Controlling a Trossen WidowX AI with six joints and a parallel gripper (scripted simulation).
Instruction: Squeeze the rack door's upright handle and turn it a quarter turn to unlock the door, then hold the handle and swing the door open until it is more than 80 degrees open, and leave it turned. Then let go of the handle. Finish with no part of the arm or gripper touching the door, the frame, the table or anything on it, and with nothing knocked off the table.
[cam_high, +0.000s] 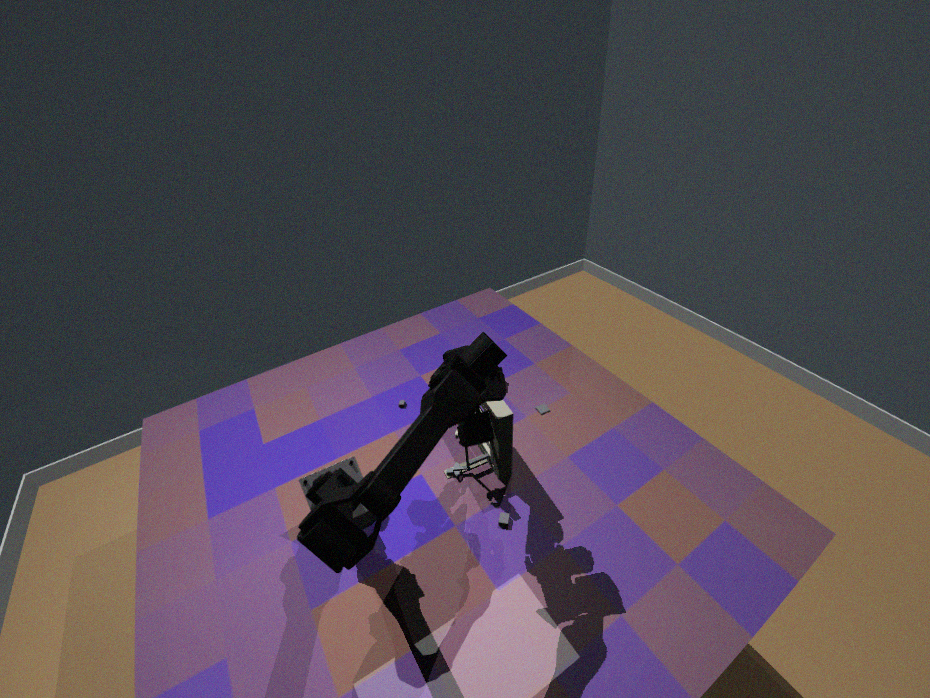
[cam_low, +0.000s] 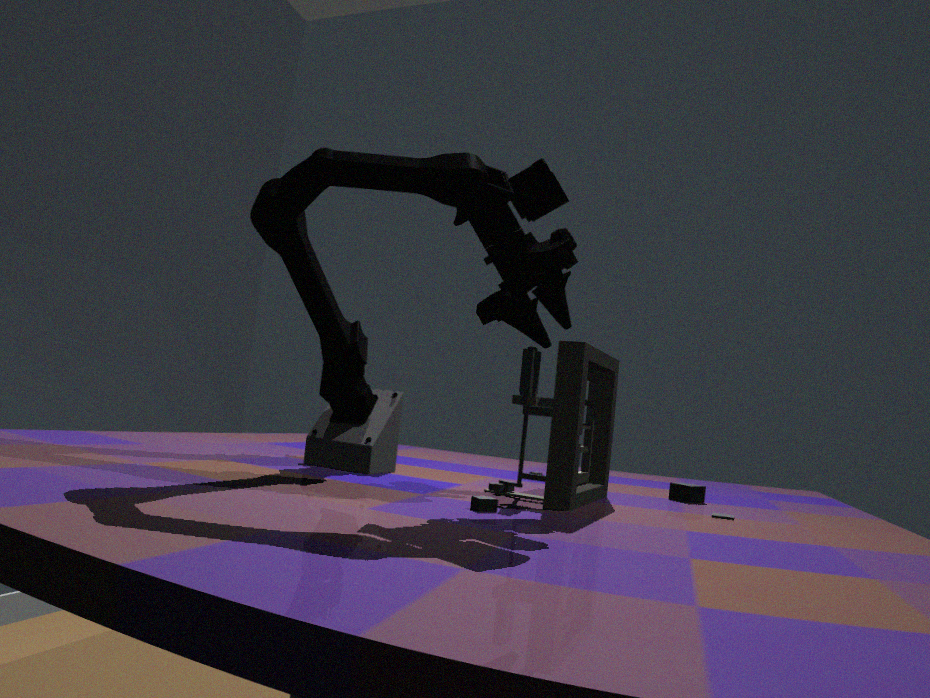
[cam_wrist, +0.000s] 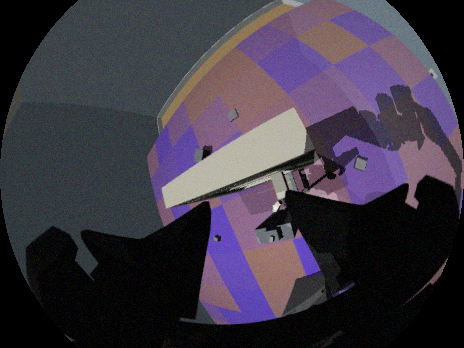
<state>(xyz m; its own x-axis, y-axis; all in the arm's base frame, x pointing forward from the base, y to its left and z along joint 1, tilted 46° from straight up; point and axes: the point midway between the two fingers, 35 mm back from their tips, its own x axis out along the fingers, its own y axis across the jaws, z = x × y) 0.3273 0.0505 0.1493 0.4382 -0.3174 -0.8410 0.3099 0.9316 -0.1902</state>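
The upright handle lies 9 cm below my gripper tip and 4 cm behind it. The rest, counted from my gripper tip: tiny cube 30 cm to the left, 22 cm below, 8 cm behind; then flat tile 24 cm ahead, 22 cm below, 6 cm to the left.
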